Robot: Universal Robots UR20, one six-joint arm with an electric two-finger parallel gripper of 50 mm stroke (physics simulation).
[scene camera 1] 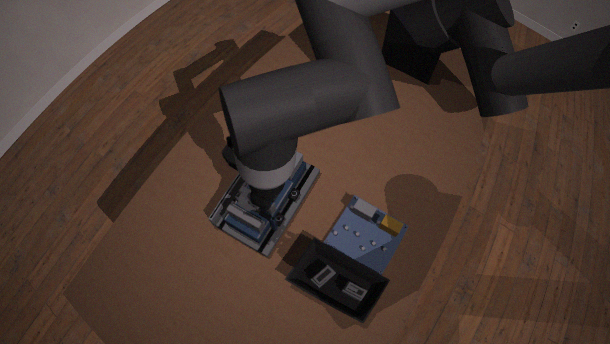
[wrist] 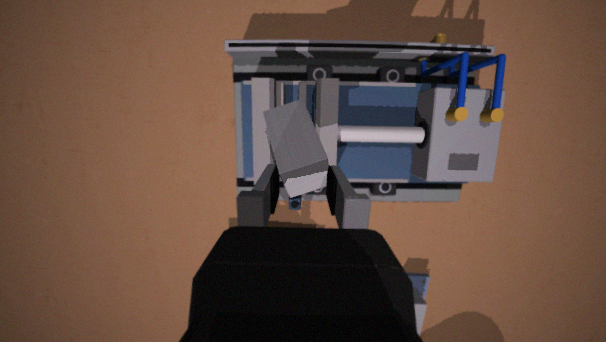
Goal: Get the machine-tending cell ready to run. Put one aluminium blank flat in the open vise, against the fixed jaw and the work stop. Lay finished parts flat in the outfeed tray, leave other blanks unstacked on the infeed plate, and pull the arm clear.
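Pixels of known places: gripper, between the fingertips: (scene camera 1: 259, 199) (wrist: 303, 179); arm's base, origin of its link: (scene camera 1: 423, 26).
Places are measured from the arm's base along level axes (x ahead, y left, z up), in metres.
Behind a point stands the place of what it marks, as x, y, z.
Observation:
A grey aluminium blank (wrist: 297, 142) @[0.911, -0.094, -0.020] lies skewed and tilted over the vise gap in the wrist view, its far end over the left, fixed jaw (wrist: 261, 130) and its near end between my fingertips. My gripper (wrist: 303, 179) @[0.905, -0.069, -0.022] has its pads against the near end's sides. The right, moving jaw (wrist: 328, 102) stands apart from the fixed jaw. In the scene view the arm hides my fingers and much of the vise (scene camera 1: 266, 247) @[0.968, -0.017, -0.160]. Two finished parts (scene camera 1: 320, 284) @[0.974, 0.161, -0.148] (scene camera 1: 355, 290) @[0.939, 0.248, -0.147] lie apart in the black outfeed tray (scene camera 1: 350, 262) @[0.881, 0.193, -0.143]. A pale blank (scene camera 1: 365, 207) @[0.727, 0.142, -0.136] sits on the blue infeed plate (scene camera 1: 375, 256) @[0.821, 0.243, -0.172].
A yellow block (scene camera 1: 391, 225) @[0.732, 0.233, -0.137] sits beside the pale blank, and small pins (scene camera 1: 357, 233) @[0.794, 0.163, -0.164] stand on the infeed plate. The vise's grey end box (wrist: 462, 140) @[0.755, -0.111, -0.084] carries blue hoses (wrist: 462, 82) @[0.776, -0.160, -0.071]. A long rail (wrist: 360, 47) @[0.858, -0.197, -0.130] runs along the vise's far edge.

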